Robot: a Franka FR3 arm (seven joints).
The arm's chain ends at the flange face. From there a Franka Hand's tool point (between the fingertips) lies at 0.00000 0.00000 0.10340 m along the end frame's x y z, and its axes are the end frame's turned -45 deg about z.
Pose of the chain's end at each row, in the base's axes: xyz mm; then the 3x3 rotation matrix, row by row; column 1 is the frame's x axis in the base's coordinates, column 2 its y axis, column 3 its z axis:
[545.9 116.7 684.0], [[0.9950 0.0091 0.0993], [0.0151 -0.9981 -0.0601], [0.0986 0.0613 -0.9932]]
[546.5 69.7 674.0], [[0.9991 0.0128 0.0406], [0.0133 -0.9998 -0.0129], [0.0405 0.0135 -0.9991]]
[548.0 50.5 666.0], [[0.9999 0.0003 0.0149], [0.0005 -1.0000 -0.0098], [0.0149 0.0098 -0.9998]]
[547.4 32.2 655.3], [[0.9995 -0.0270 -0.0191], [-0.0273 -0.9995 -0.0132], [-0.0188 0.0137 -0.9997]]
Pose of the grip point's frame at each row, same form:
[556.2 110.5 581.3], [[0.6971 0.7100 0.0993], [0.7164 -0.6951 -0.0601], [0.0264 0.1131 -0.9932]]
[550.7 68.4 570.7], [[0.6974 0.7155 0.0406], [0.7164 -0.6976 -0.0129], [0.0191 0.0382 -0.9991]]
[549.5 49.5 562.6], [[0.7068 0.7072 0.0149], [0.7075 -0.7068 -0.0098], [0.0036 0.0175 -0.9998]]
[545.4 30.8 551.9], [[0.7258 0.6877 -0.0191], [0.6874 -0.7261 -0.0132], [-0.0230 -0.0036 -0.9997]]

